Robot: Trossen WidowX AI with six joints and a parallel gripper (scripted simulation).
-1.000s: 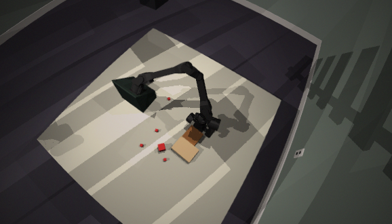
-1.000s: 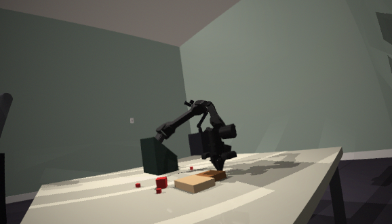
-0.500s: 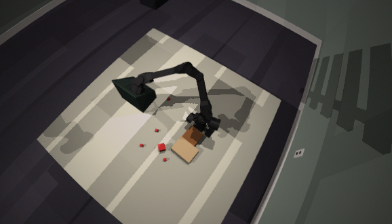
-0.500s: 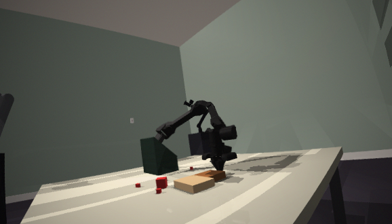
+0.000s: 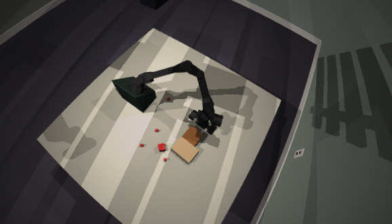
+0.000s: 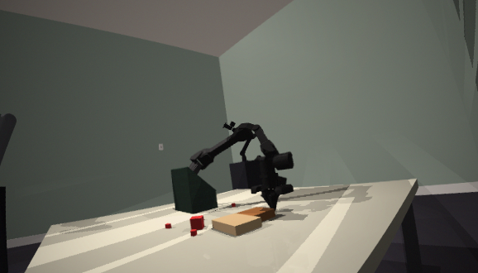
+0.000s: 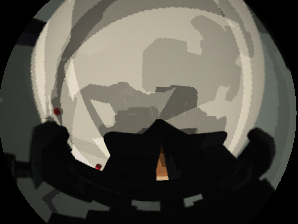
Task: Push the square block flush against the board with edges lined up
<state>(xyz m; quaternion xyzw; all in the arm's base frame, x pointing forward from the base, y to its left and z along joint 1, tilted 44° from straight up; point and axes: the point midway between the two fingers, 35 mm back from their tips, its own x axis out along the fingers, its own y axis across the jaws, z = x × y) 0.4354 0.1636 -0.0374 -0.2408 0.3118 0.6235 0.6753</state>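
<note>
The square block is 1 cm behind my gripper tip, 9 cm to the right of it and 1 cm above it. From my gripper tip the other things lie so: red cube 13 cm behind, 26 cm to the right, 2 cm above; board 1 cm behind, 19 cm to the right, 1 cm above.
</note>
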